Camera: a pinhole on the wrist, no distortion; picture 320 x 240 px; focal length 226.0 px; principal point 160.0 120.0 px. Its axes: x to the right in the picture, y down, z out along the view. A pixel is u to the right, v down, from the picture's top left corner.
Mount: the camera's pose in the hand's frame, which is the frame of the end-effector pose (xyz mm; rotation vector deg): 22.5 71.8 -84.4 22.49 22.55 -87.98
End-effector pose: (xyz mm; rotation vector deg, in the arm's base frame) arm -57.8 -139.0 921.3 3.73 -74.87 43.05
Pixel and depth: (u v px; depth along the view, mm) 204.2 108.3 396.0
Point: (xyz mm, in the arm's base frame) -149.0 -381.8 1057.1
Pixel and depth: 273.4 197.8 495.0
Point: -35.5 -446.9 1298.6
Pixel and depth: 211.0 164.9 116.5
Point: -55.3 -125.7 965.8
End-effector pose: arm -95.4 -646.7 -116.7 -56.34 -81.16 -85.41
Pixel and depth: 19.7 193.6 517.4
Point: -66.1 -135.7 127.8
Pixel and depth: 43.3 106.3 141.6
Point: -36.9 -573.6 -76.1
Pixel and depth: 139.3 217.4 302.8
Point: -195.7 -460.3 20.7
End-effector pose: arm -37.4 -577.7 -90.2 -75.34 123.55 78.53
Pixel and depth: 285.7 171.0 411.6
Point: 122.2 -550.1 -438.9
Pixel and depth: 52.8 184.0 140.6
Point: -138.4 -544.6 -129.6
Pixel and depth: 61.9 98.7 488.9
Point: -145.6 -193.8 -293.3
